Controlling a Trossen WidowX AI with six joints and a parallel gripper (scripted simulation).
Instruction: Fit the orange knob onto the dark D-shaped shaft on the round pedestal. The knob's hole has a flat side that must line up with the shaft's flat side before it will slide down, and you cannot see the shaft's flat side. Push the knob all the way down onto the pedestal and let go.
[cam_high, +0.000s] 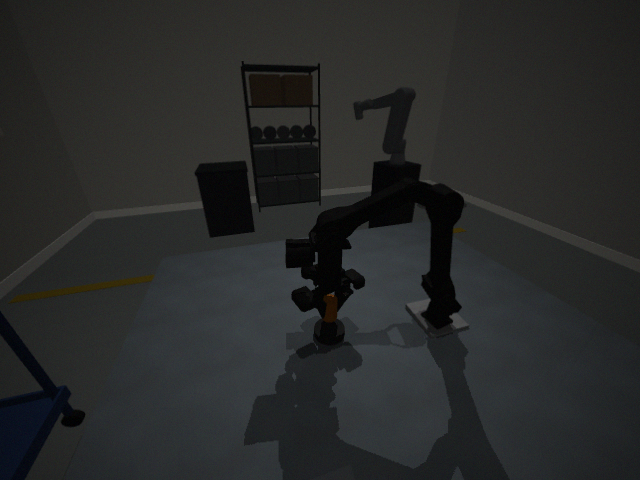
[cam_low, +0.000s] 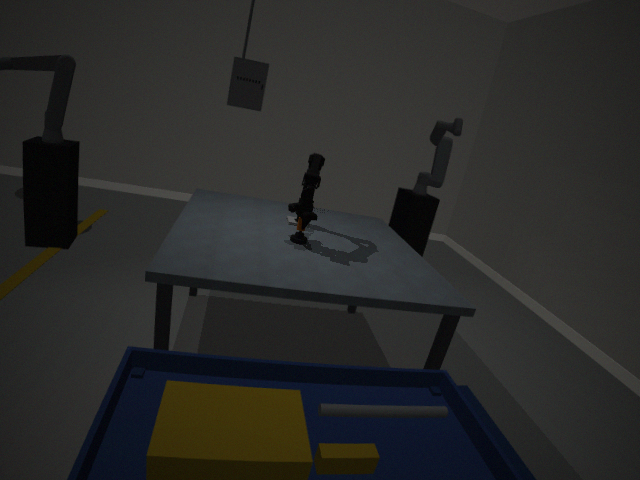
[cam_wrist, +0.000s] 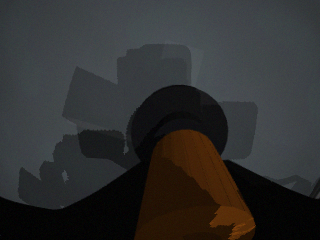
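The orange knob lies 2 cm above my gripper tip. Round my gripper tip: dark round pedestal 4 cm below.
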